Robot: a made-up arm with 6 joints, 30 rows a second.
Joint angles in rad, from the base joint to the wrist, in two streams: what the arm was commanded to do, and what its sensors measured. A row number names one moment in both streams.
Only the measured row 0 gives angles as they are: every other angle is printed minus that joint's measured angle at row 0.
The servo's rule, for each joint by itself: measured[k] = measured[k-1] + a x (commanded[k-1-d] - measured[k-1]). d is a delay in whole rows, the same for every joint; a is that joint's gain. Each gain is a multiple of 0.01, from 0.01 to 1. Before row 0 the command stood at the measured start. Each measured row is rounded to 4 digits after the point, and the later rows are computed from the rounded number. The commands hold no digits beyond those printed.
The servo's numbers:
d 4
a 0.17 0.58 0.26 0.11 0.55 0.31
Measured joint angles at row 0: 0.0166 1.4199 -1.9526 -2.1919 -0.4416 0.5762
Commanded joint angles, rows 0 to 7: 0.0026 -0.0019 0.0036 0.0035 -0.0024 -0.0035; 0.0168 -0.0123 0.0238 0.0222 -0.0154 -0.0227; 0.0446 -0.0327 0.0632 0.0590 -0.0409 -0.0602; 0.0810 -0.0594 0.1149 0.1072 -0.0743 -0.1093; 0.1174 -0.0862 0.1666 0.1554 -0.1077 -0.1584; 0.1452 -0.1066 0.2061 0.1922 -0.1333 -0.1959; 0.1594 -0.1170 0.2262 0.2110 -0.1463 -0.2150; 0.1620 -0.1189 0.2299 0.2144 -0.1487 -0.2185
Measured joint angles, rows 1 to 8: 0.0000 0.0000 0.0000 0.0000 0.0000 0.0000; 0.0000 0.0000 0.0000 0.0000 0.0000 0.0000; 0.0000 0.0000 0.0000 0.0000 0.0000 0.0000; 0.0000 0.0000 0.0000 0.0000 0.0000 0.0000; 0.0004 -0.0011 0.0009 0.0004 -0.0013 -0.0011; 0.0032 -0.0076 0.0069 0.0028 -0.0091 -0.0078; 0.0102 -0.0222 0.0215 0.0090 -0.0266 -0.0240; 0.0222 -0.0438 0.0458 0.0198 -0.0528 -0.0504
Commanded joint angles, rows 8 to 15: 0.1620 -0.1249 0.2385 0.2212 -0.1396 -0.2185; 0.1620 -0.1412 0.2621 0.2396 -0.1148 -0.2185; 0.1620 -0.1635 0.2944 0.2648 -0.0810 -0.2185; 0.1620 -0.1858 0.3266 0.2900 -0.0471 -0.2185; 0.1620 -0.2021 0.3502 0.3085 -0.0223 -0.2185; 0.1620 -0.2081 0.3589 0.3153 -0.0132 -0.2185; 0.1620 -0.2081 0.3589 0.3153 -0.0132 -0.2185; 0.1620 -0.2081 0.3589 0.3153 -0.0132 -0.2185
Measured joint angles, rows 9 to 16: 0.0384 -0.0684 0.0772 0.0347 -0.0830 -0.0839; 0.0566 -0.0906 0.1107 0.0520 -0.1107 -0.1186; 0.0741 -0.1059 0.1407 0.0695 -0.1303 -0.1485; 0.0890 -0.1134 0.1639 0.0854 -0.1404 -0.1702; 0.1014 -0.1201 0.1833 0.1003 -0.1400 -0.1852; 0.1117 -0.1323 0.2038 0.1156 -0.1261 -0.1955; 0.1203 -0.1504 0.2274 0.1320 -0.1013 -0.2026; 0.1274 -0.1709 0.2532 0.1494 -0.0715 -0.2075
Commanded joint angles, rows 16 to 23: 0.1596 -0.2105 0.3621 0.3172 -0.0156 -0.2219; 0.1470 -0.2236 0.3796 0.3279 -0.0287 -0.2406; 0.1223 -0.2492 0.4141 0.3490 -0.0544 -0.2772; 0.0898 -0.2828 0.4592 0.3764 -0.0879 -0.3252; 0.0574 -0.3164 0.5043 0.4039 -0.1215 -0.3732; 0.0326 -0.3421 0.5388 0.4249 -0.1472 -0.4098; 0.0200 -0.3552 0.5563 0.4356 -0.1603 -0.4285; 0.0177 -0.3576 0.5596 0.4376 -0.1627 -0.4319
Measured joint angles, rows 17 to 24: 0.1333 -0.1890 0.2784 0.1669 -0.0444 -0.2109; 0.1382 -0.2001 0.2993 0.1832 -0.0272 -0.2133; 0.1422 -0.2047 0.3148 0.1977 -0.0195 -0.2149; 0.1456 -0.2067 0.3263 0.2106 -0.0160 -0.2160; 0.1480 -0.2089 0.3356 0.2223 -0.0158 -0.2178; 0.1478 -0.2174 0.3470 0.2339 -0.0229 -0.2249; 0.1435 -0.2358 0.3644 0.2466 -0.0402 -0.2411; 0.1344 -0.2631 0.3890 0.2609 -0.0664 -0.2672
